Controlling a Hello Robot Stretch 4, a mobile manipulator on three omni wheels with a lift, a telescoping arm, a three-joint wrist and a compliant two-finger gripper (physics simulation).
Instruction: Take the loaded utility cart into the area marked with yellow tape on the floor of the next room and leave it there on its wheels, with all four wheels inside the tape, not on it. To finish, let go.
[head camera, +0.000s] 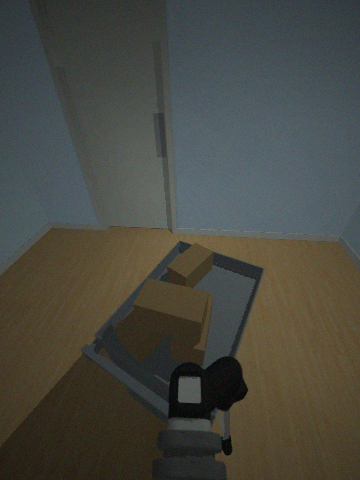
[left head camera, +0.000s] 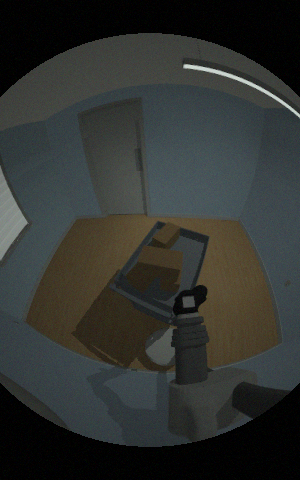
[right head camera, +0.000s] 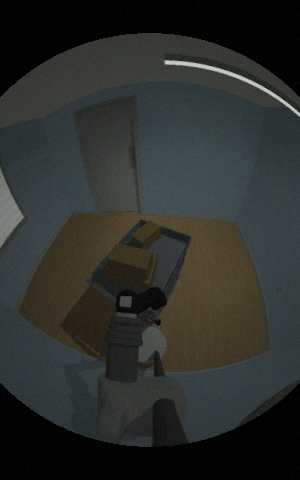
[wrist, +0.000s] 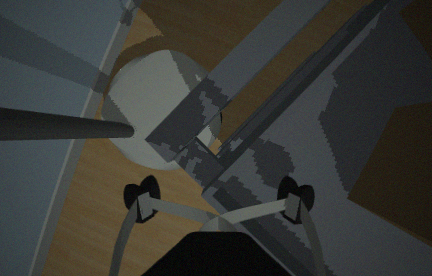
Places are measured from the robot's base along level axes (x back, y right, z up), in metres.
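Where they show: gripper, between the fingertips: (head camera: 215, 414) (right head camera: 154, 311) (wrist: 218, 192); robot's base, origin of its link: (left head camera: 165, 345) (right head camera: 146, 343).
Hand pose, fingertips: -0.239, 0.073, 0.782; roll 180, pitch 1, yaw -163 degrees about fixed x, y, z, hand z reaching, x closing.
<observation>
Things, the pixels of their centre, and the offset from my fingertips, as dx, dy, dz.
- large brown box, middle of its body: (head camera: 172, 308) (left head camera: 160, 262) (right head camera: 130, 260) -0.236, -0.129, +0.161
- smaller box, middle of its body: (head camera: 191, 267) (left head camera: 166, 237) (right head camera: 146, 235) -0.540, -0.068, +0.043
The grey utility cart (head camera: 232, 295) (left head camera: 192, 255) (right head camera: 170, 255) (wrist: 310, 170) stands slanted on the wooden floor, its tray seen from above. A large brown box (head camera: 172, 300) (left head camera: 160, 257) (right head camera: 131, 257) and a smaller box (head camera: 190, 262) (left head camera: 166, 234) (right head camera: 146, 234) lie in it. Its handle bar (head camera: 125, 381) (wrist: 255, 50) crosses the near end. My gripper (wrist: 218, 192) is open, its fingers wide apart over the cart's near corner, beside the handle's end, with nothing held between them. The wheels are hidden below the tray. No yellow tape shows in these views.
A closed-looking door (head camera: 115, 125) (left head camera: 120, 165) (right head camera: 112, 160) is in the blue wall beyond the cart. My round white base (left head camera: 161, 346) (right head camera: 154, 344) (wrist: 145, 110) is close to the handle end. A wall with a skirting board runs close behind the base.
</observation>
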